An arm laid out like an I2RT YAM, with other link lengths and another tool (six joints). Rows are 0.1 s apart.
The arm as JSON. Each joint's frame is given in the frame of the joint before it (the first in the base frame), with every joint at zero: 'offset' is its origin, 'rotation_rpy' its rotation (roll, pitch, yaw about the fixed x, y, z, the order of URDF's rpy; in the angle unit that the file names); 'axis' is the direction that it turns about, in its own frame. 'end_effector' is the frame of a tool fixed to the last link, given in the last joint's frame.
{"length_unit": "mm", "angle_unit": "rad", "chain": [
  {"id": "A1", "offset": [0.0, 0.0, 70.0], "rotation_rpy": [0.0, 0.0, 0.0], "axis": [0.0, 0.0, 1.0]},
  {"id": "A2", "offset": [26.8, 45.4, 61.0], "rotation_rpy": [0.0, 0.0, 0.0], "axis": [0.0, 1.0, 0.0]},
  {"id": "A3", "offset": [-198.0, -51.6, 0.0], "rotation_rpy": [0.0, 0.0, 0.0], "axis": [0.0, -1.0, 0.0]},
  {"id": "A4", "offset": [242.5, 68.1, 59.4], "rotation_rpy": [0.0, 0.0, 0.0], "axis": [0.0, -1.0, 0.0]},
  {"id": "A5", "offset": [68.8, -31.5, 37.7], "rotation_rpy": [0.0, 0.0, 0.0], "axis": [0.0, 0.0, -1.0]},
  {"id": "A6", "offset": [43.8, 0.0, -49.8], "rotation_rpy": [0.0, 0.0, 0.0], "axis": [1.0, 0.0, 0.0]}
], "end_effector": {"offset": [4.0, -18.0, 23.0], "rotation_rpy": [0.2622, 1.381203, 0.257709]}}
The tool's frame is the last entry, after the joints.
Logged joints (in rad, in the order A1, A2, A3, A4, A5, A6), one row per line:
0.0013 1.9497 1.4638 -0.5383 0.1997 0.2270
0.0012 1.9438 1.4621 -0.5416 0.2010 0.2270
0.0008 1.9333 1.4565 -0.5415 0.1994 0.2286
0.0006 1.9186 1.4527 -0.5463 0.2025 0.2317
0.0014 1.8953 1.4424 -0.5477 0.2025 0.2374
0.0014 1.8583 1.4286 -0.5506 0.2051 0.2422
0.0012 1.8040 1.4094 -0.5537 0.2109 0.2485
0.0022 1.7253 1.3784 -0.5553 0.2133 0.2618
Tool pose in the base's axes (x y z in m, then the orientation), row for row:
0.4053 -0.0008 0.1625 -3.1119 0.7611 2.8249
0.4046 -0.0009 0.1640 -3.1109 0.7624 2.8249
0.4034 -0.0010 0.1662 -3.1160 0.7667 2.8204
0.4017 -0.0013 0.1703 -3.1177 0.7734 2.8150
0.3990 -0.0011 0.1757 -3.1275 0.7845 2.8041
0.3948 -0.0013 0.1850 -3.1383 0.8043 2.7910
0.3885 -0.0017 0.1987 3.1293 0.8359 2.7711
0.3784 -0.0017 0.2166 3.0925 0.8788 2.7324
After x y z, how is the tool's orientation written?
As angles about the fixed x, y, z axes (roll, pitch, yaw), in radians.
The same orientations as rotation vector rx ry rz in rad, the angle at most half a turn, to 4 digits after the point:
0.3906 2.3559 -0.1857
0.3909 2.3546 -0.1870
0.3931 2.3497 -0.1837
0.3976 2.3422 -0.1853
0.4039 2.3296 -0.1807
0.4104 2.3079 -0.1777
0.4196 2.2736 -0.1752
0.4349 2.2248 -0.1620

